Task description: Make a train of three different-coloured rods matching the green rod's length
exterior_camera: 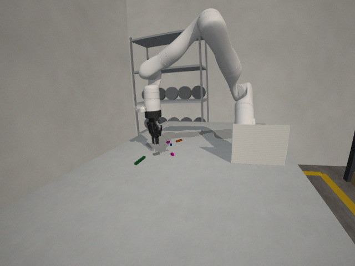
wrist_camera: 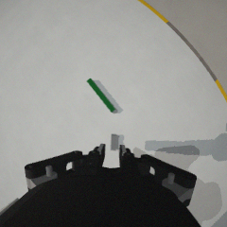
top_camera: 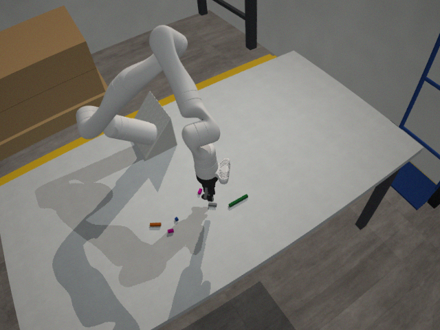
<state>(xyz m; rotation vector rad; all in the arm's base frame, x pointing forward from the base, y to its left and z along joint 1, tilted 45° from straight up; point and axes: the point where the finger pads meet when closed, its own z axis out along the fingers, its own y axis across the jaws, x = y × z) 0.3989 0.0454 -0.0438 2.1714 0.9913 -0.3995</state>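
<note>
The grey rod is 70 mm below my hand. From my hand the other things lie so: blue rod: 20 mm behind, 140 mm to the right, 70 mm below; then orange rod: 40 mm behind, 220 mm to the right, 70 mm below; then green rod: 40 mm ahead, 90 mm to the left, 70 mm below.
</note>
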